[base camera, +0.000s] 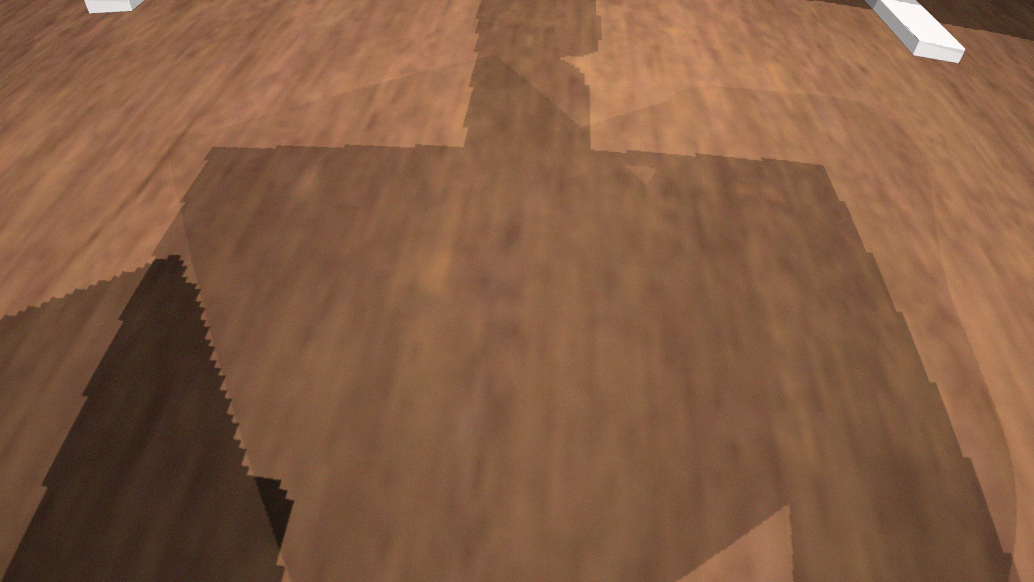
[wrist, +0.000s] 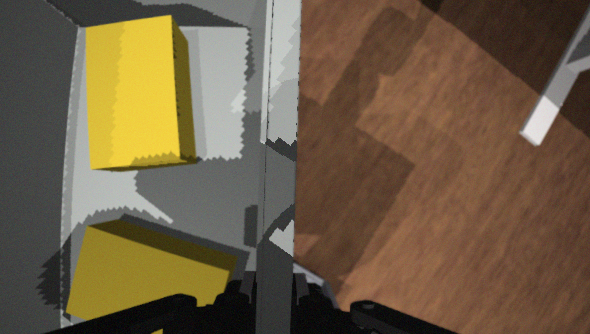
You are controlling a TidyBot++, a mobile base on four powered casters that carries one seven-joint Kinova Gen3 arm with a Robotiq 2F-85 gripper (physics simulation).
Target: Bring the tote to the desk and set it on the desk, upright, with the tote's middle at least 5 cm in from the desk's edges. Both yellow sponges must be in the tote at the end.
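Frame: origin at the arm's base, x back, y left, z down, level; millimetres.
Seen in the pictures: gripper, fingertip midpoint: (wrist: 274, 291).
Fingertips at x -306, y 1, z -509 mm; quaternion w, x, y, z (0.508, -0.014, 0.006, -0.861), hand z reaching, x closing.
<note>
Pixels of each thing's top centre, then the offset from my fingertips to it. "spot": a spot on its surface instead. Level surfaces: height alone.
- grey tote, top centre: (wrist: 61, 199) dx +7, dy +102, dz -29 mm
- white bar end, surface spot: (base camera: 922, 32) spot: dx -628, dy -616, dz +880 mm
- brown wooden floor, surface height: dz +905 mm
- white end, surface spot: (base camera: 114, 4) spot: dx -674, dy +596, dz +892 mm
My gripper (wrist: 274, 291) is shut on the side wall of the grey tote (wrist: 220, 95), at the bottom of the wrist view. The tote fills the left half of that view, and part of it is cut off. One yellow sponge (wrist: 135, 95) lies inside it at the upper left. The other yellow sponge (wrist: 145, 267) lies turned at an angle inside it at the lower left, partly hidden by a gripper finger. The tote and gripper do not show in the base camera view. A desk top does not show in either view.
A white bar end (base camera: 922, 32) (wrist: 541, 120), possibly a desk foot, rests on the brown wooden floor (base camera: 962, 180) (wrist: 480, 210) at the right. Another white end (base camera: 114, 4) shows at the top left of the base camera view. Dark shadows fall across the floor.
</note>
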